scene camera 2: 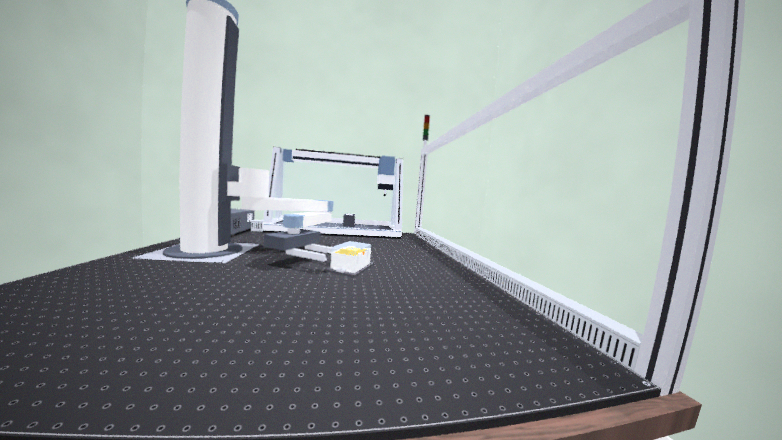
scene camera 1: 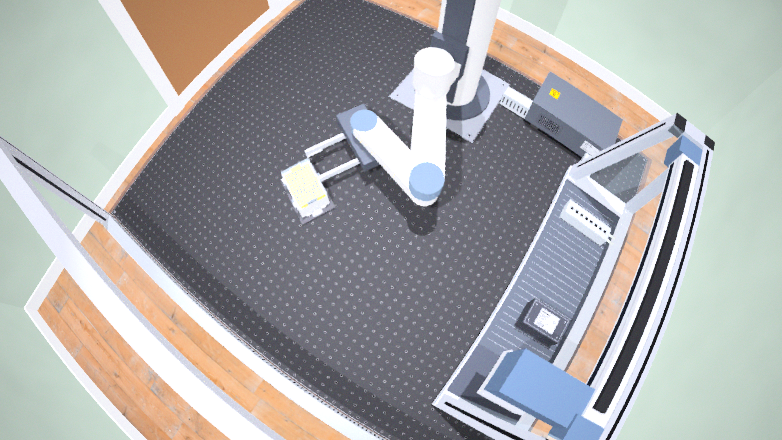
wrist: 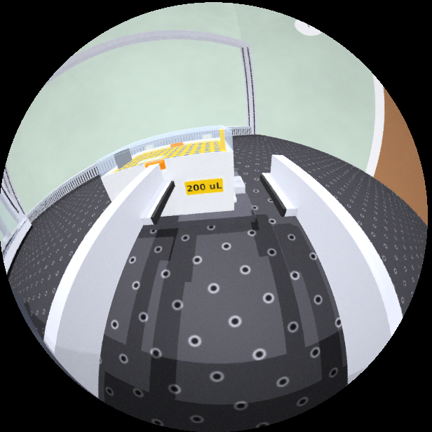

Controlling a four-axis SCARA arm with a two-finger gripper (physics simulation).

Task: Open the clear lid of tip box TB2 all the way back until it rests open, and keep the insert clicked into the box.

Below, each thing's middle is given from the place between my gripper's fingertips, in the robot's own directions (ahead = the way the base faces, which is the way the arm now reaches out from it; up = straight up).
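The tip box TB2 [scene camera 1: 324, 205] is 60 mm ahead of my hand, 10 mm below it and 20 mm to the left of it. The clear lid [scene camera 1: 304, 184] is 20 mm above my hand, 60 mm ahead of it and 20 mm to the left of it. There's a gantry deck [scene camera 1: 484, 341] too, and that's 740 mm to the left of my hand, 110 mm behind it and 20 mm below it. And the grey controller box [scene camera 1: 584, 119] is 610 mm behind my hand, 570 mm to the left of it and 10 mm above it.
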